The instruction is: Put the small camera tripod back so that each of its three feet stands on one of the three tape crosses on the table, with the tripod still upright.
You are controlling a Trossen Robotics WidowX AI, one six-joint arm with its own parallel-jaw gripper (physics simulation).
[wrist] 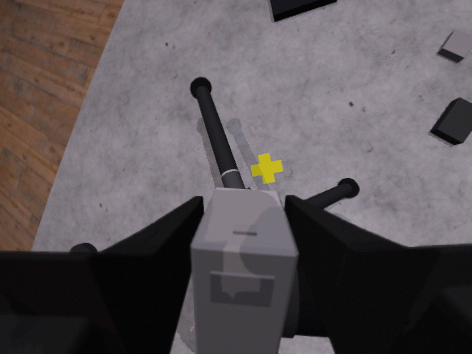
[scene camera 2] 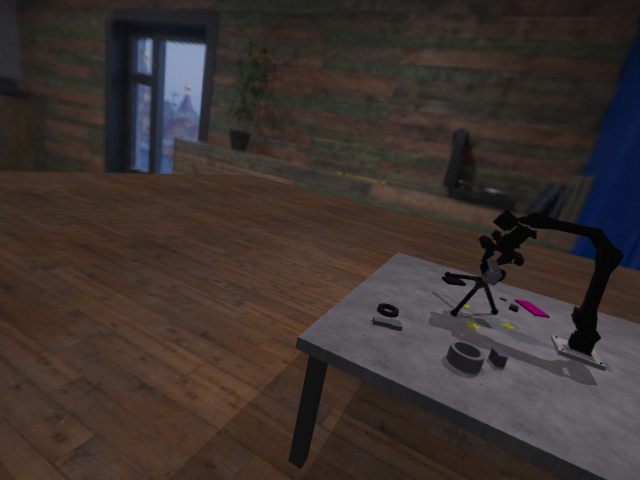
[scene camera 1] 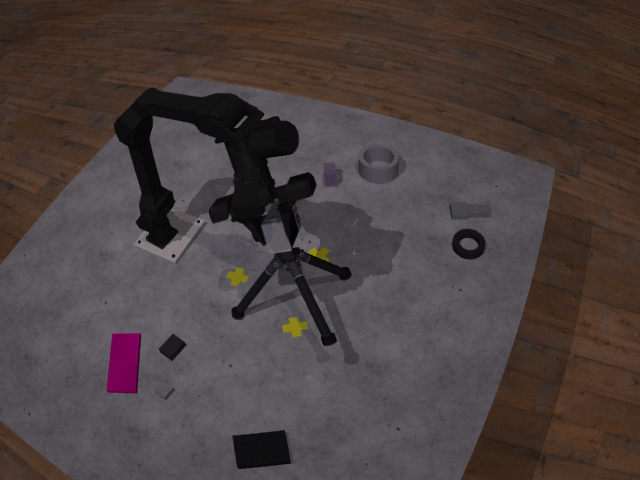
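Where they show: gripper, fingertip midpoint: (wrist: 244,203) (scene camera 2: 486,263) (scene camera 1: 277,241); arm's base, link origin: (scene camera 2: 579,349) (scene camera 1: 161,235).
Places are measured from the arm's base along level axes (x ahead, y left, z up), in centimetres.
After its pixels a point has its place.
My gripper (scene camera 1: 279,235) @(y -1.1, x 38.4, z 20.5 cm) (scene camera 2: 488,265) @(y -1.1, x 38.4, z 20.5 cm) (wrist: 244,203) @(y -1.1, x 38.4, z 20.5 cm) is shut on the grey head of the tripod. The black-legged tripod (scene camera 1: 310,299) @(y -3.6, x 46.4, z 11.9 cm) (scene camera 2: 467,298) @(y 9.0, x 40.3, z 6.5 cm) (wrist: 215,135) @(y -3.3, x 45.9, z 12.1 cm) hangs tilted above the table; in scene camera 2 one leg points out nearly level to the left and two point down. Its feet are apart from their shadows. The yellow tape crosses are the left cross (scene camera 1: 237,276) @(y 1.0, x 23.3, z -1.3 cm) (scene camera 2: 509,326) @(y 1.0, x 23.1, z -1.3 cm), the front cross (scene camera 1: 295,327) @(y -3.4, x 41.6, z -1.2 cm) (scene camera 2: 466,306) @(y -3.5, x 40.7, z -1.5 cm) (wrist: 267,168) @(y -3.4, x 41.3, z -1.2 cm) and the back cross (scene camera 1: 321,254) @(y 15.5, x 35.5, z -1.3 cm) (scene camera 2: 472,325) @(y 15.0, x 35.1, z -1.2 cm), partly hidden in scene camera 1. No foot stands on a cross.
A grey ring (scene camera 1: 378,174) @(y 41.5, x 35.2, z 1.8 cm) and purple block (scene camera 1: 329,174) @(y 34.8, x 25.5, z 2.6 cm) stand behind the tripod. A black ring (scene camera 1: 468,254) @(y 30.9, x 64.6, z 0.1 cm) and grey piece (scene camera 1: 469,210) @(y 43.7, x 59.3, z 0.2 cm) lie right. A magenta slab (scene camera 1: 124,363) @(y -32.4, x 16.6, z -0.5 cm), black block (scene camera 1: 172,347) @(y -22.6, x 23.6, z 0.1 cm) (wrist: 454,121) @(y -21.7, x 23.7, z 0.2 cm) and small grey block (scene camera 1: 164,389) @(y -31.7, x 28.6, z -0.1 cm) lie front left, a black slab (scene camera 1: 261,449) @(y -31.0, x 52.7, z 0.2 cm) in front.
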